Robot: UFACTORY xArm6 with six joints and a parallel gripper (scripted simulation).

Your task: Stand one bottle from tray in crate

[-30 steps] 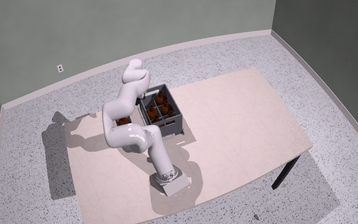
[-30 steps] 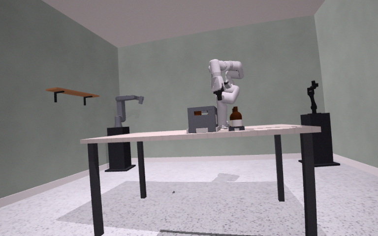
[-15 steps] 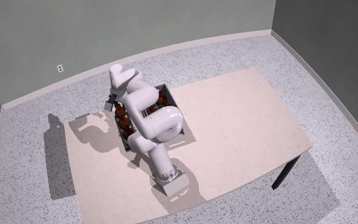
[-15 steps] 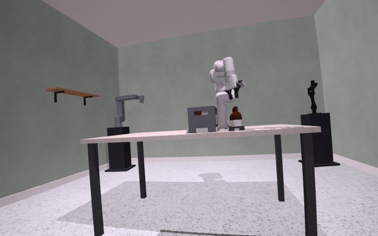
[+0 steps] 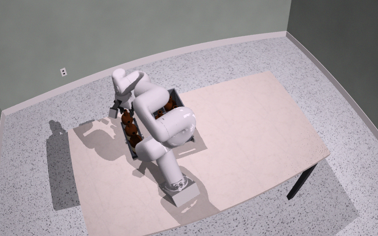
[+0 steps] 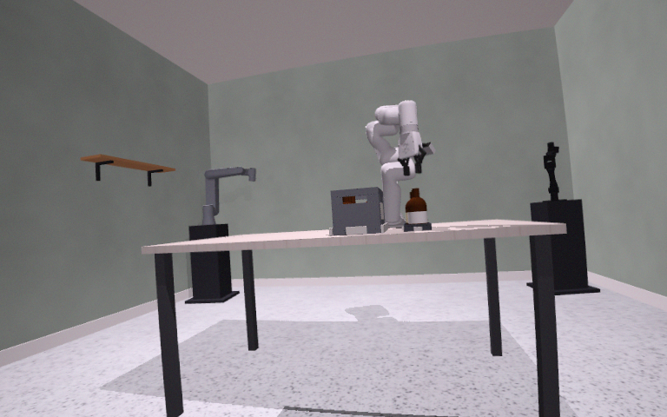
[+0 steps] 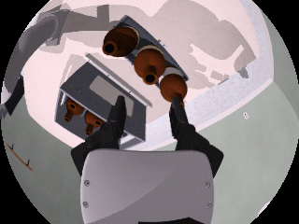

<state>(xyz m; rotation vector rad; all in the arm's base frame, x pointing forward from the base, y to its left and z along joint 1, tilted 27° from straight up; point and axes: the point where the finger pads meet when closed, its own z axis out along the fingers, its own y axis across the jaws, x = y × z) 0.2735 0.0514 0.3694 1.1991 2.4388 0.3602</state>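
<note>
My hand is 23 cm above the tray. The rest, counted from my hand: grey crate 3 cm behind, 23 cm to the right, 16 cm below.
</note>
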